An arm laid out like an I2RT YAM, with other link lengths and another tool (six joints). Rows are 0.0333 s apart.
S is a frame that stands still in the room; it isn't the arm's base.
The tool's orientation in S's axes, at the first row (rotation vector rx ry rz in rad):
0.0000 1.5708 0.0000
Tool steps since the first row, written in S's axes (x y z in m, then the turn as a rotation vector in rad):
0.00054 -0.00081 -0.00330 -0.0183 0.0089 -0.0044
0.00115 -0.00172 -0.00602 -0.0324 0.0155 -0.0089
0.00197 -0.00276 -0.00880 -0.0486 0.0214 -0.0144
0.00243 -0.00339 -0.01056 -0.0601 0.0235 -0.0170
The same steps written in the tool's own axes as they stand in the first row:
0.00330 -0.00081 0.00054 0.0044 0.0089 -0.0183
0.00602 -0.00172 0.00115 0.0089 0.0155 -0.0324
0.00880 -0.00276 0.00197 0.0144 0.0214 -0.0486
0.01056 -0.00339 0.00243 0.0170 0.0235 -0.0601

